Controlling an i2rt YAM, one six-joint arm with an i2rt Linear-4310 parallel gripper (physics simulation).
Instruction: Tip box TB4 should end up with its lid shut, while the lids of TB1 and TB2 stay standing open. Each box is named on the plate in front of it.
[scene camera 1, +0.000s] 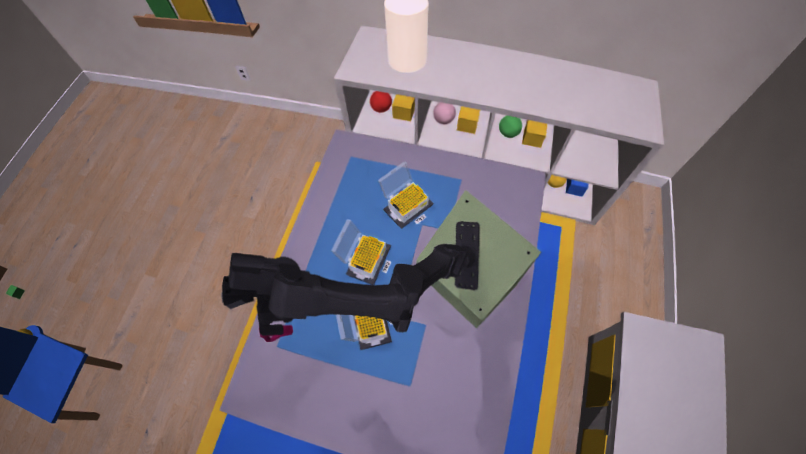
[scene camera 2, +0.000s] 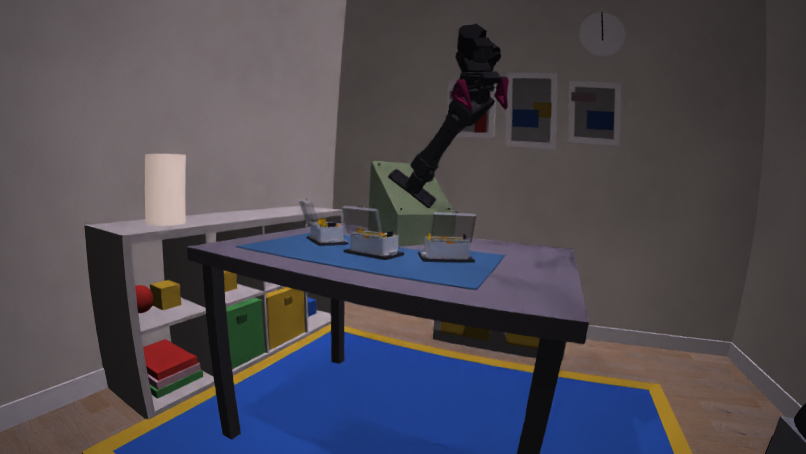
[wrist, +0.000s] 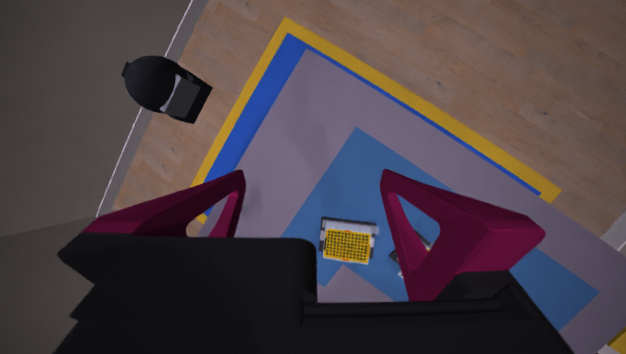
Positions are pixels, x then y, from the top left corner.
Labels:
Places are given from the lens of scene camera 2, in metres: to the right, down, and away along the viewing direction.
gripper (scene camera 2: 489, 108): 0.21, -0.29, 0.86
blue mat (scene camera 2: 409, 266): 0.02, 0.11, 0.99

